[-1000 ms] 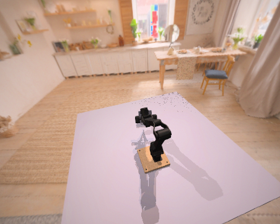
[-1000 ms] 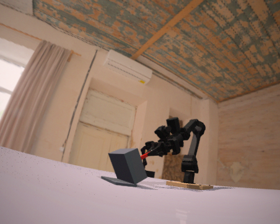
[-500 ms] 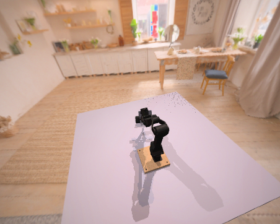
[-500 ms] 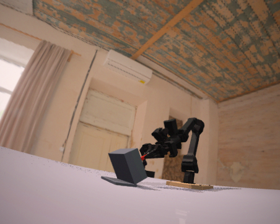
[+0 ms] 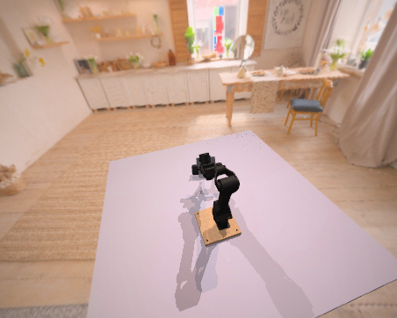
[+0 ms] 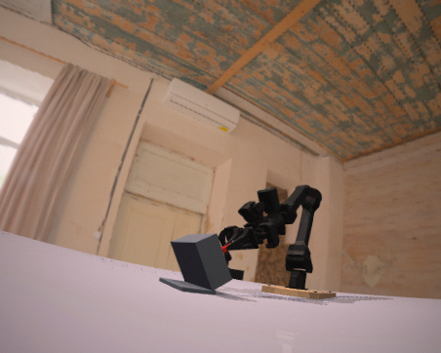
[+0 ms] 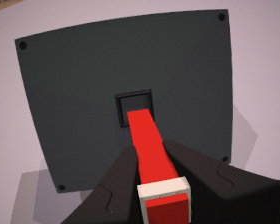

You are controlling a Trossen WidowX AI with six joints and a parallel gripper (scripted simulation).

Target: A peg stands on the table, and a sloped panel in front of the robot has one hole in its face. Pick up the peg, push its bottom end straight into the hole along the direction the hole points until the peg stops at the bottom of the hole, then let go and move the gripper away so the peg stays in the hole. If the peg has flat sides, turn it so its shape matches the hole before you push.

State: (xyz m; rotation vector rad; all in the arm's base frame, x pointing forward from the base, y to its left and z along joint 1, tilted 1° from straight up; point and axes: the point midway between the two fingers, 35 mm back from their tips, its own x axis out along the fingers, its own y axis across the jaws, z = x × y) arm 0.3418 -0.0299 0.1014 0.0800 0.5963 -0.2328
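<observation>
My gripper tip is now 1 cm past the red peg and 1 cm below it. Round my gripper tip: dark grey sloped panel 7 cm ahead, 2 cm to the right, 4 cm below.
</observation>
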